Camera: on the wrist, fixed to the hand. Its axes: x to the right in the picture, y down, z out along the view.
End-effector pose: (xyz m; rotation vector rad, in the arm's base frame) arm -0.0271 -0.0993 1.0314 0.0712 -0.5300 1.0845
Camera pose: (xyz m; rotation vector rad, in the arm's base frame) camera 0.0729 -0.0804 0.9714 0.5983 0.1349 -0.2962
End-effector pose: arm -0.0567 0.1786 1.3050 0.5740 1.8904 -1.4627
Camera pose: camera -0.1411 0.2515 1.3441 0.5109 -1.5504 1.9655
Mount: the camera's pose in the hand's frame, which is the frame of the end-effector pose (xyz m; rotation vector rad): 0.0245 -0.0646 -0.0959 0.4629 0.3009 -1.5075
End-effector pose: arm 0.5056 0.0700 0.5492 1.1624 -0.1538 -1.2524
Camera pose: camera 0.5355 0.1164 0.4447 -1.9036 -0.8482 2.3089
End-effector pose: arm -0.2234 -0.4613 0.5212 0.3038 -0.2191 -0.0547
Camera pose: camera -0.1795 -0.4971 0.4174 0.8774 0.3481 -1.4538
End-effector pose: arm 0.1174 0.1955 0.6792 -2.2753 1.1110 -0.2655
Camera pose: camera 0.1353 0.1675 0.7926 -2.1725 -0.7277 -1.2724
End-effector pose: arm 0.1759 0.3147 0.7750 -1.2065 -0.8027 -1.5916
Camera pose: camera 0.0818 0.2432 0.7725 0.1998 -1.9410 -2.3676
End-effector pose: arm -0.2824 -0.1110 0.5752 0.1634 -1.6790 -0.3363
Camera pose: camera -0.1968 -0.1915 0.5882 1.7524 -1.0146 -0.9458
